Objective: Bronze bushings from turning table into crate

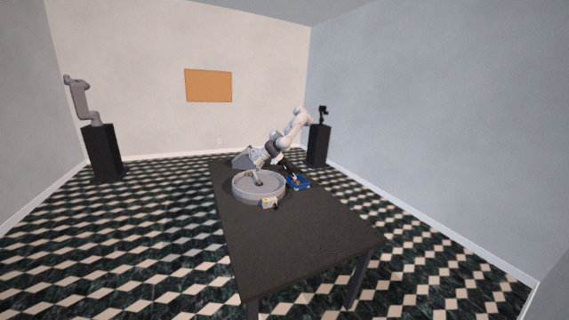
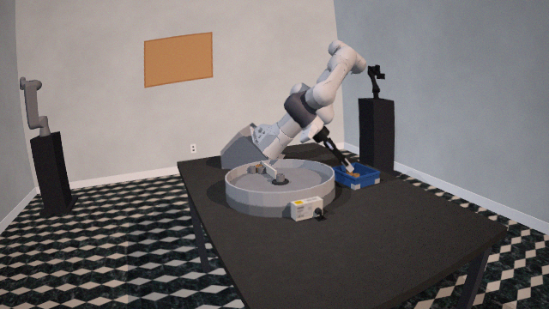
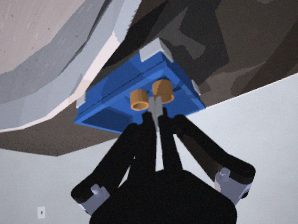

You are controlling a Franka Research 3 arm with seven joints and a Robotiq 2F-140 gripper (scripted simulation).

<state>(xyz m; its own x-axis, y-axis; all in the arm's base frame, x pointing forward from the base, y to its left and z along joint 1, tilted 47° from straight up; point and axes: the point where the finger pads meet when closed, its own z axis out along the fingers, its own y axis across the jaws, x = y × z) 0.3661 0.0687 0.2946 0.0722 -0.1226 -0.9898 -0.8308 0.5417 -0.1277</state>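
The blue crate is 4 cm ahead of my hand, 2 cm to the left of it and 4 cm below it. Round my hand: round grey turning table (4 cm ahead, 33 cm to the right, 1 cm below).
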